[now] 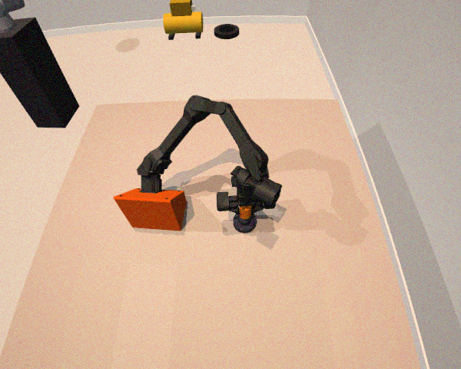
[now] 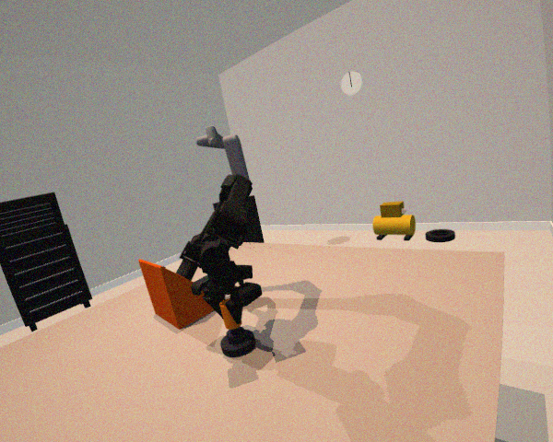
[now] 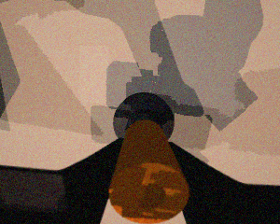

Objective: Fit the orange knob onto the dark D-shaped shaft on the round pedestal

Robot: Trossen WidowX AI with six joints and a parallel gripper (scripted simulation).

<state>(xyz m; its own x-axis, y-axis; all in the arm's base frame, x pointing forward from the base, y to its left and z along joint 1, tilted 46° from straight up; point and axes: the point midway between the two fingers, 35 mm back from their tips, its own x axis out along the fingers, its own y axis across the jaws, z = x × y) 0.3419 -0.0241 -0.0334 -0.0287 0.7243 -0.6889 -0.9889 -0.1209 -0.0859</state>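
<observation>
Right now my gripper tip is 2 cm below the orange knob. The rest, counted from my gripper tip: dark round pedestal 4 cm below.
</observation>
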